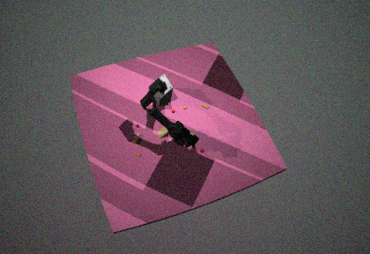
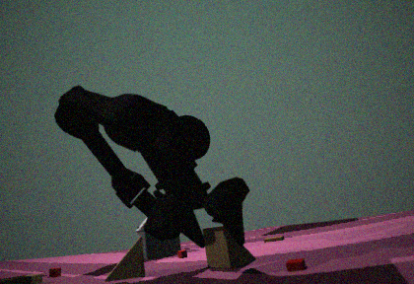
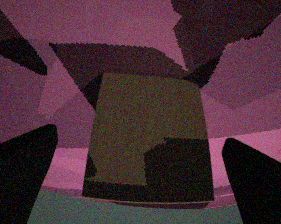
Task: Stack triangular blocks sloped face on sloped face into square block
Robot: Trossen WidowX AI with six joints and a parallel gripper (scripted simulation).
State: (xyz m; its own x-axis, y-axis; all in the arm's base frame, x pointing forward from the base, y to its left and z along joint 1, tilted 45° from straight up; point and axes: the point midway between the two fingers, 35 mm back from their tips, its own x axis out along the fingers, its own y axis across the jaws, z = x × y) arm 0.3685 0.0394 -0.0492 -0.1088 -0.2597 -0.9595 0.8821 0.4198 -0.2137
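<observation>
My gripper tip is 2 cm above the triangular block. Round my gripper tip: thin tan piece 21 cm to the left, 21 cm behind, 3 cm below.
</observation>
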